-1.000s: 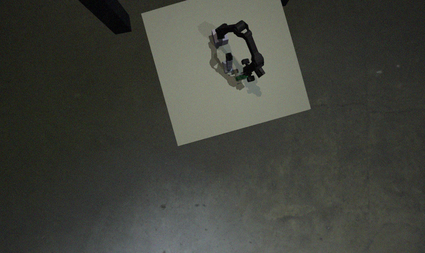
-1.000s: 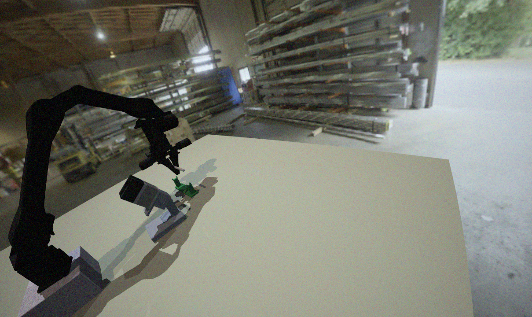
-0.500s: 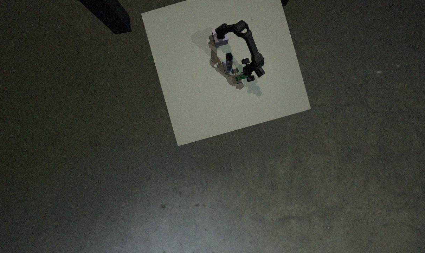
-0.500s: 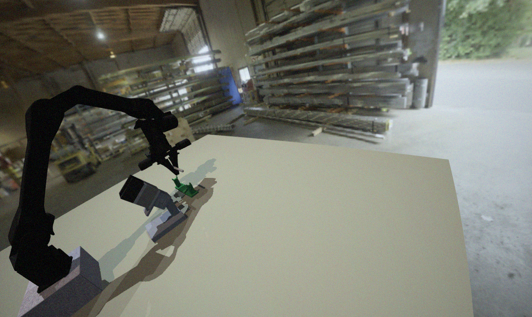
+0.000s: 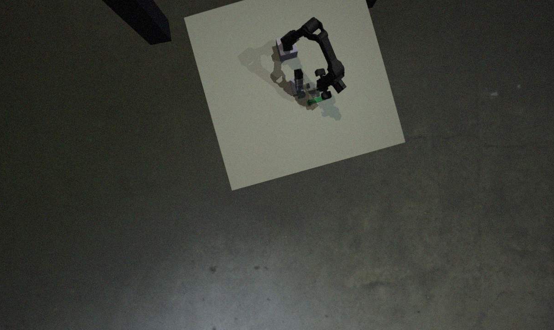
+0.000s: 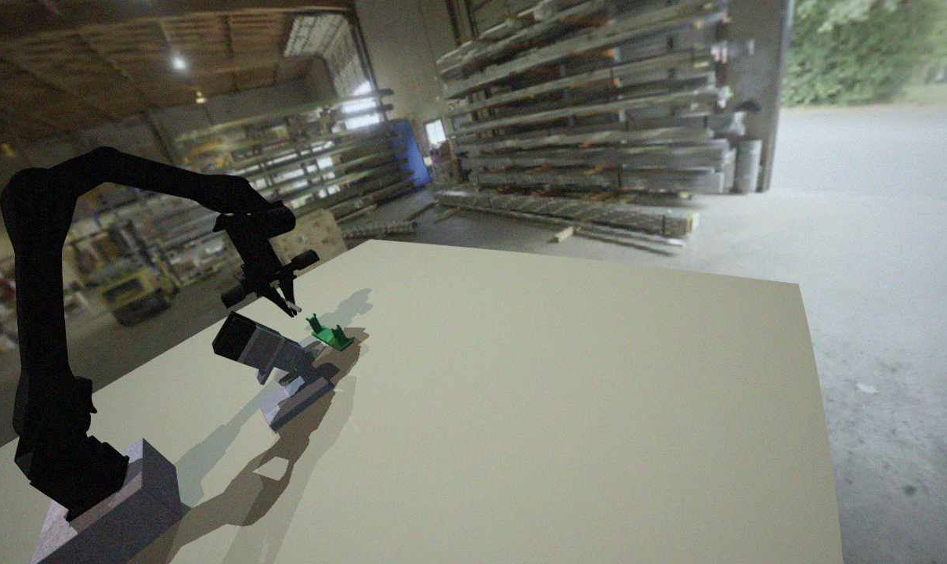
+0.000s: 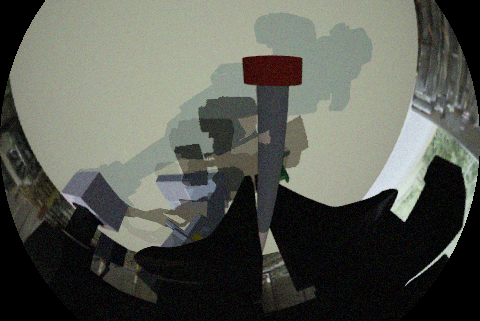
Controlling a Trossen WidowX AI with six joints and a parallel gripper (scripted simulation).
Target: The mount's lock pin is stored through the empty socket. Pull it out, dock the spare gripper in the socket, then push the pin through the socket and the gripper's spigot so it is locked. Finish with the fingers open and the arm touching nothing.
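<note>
Right now the mount is 60 mm behind my gripper tip, 110 mm to the right of it and 40 mm below it. Also, from my gripper tip: green cradle: 40 mm ahead, 10 mm to the left, 60 mm below; then dark grey spare gripper: 80 mm behind, 120 mm to the right, 30 mm above.
</note>
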